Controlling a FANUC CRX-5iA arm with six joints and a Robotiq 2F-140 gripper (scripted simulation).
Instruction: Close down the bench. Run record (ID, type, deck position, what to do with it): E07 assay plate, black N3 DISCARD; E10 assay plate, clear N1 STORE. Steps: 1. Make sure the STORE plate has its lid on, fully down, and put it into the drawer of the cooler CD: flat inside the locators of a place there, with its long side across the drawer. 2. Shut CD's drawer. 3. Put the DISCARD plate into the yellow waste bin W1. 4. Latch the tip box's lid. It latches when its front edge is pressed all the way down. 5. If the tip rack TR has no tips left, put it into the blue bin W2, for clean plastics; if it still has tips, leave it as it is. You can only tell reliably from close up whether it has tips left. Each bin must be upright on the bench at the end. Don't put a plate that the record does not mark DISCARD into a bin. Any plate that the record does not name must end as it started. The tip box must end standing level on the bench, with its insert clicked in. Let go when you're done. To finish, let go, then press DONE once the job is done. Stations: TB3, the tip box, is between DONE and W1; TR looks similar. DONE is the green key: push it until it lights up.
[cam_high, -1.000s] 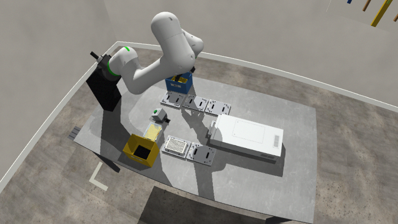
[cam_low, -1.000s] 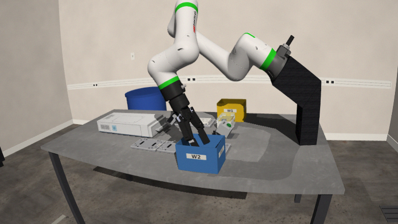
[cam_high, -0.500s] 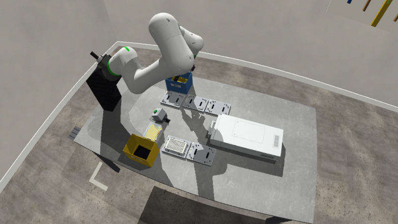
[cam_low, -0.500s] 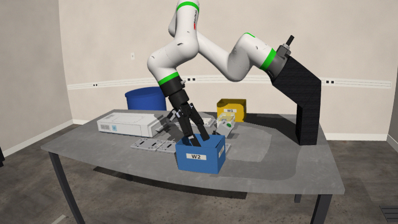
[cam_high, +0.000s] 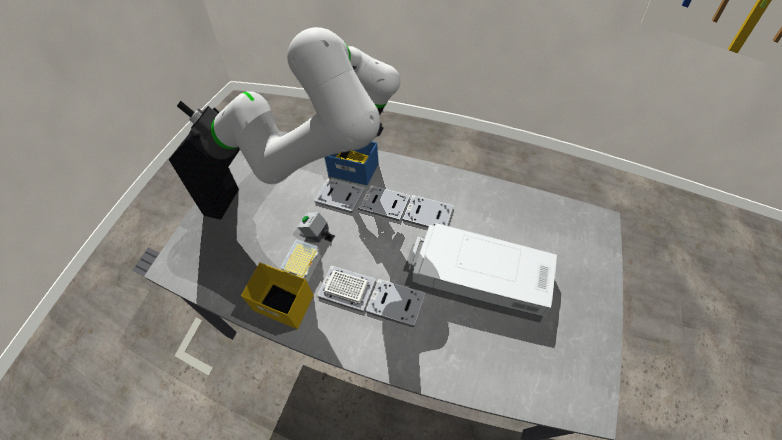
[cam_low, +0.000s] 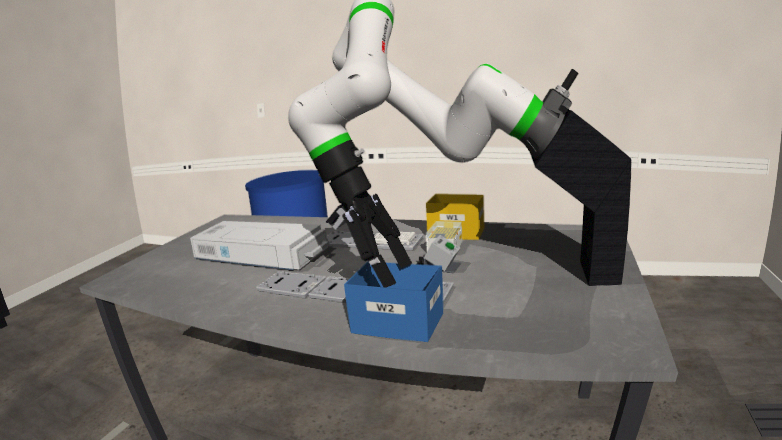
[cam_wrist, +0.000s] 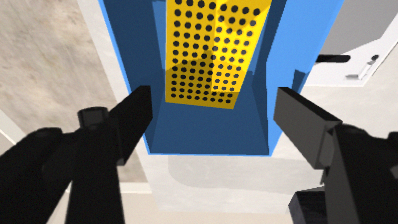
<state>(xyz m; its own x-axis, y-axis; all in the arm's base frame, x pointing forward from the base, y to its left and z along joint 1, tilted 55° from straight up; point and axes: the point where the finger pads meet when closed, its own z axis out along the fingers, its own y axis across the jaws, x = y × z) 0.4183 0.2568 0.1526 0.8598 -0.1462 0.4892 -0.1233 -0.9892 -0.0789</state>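
The green DONE key lies 11 cm behind my hand, 32 cm to the right of it and 8 cm below it. The rest, counted from my hand: yellow tip rack TR (1 cm behind, 10 cm below); clear tip box lid (9 cm behind, 48 cm to the right, 8 cm below); blue bin W2 (10 cm below).
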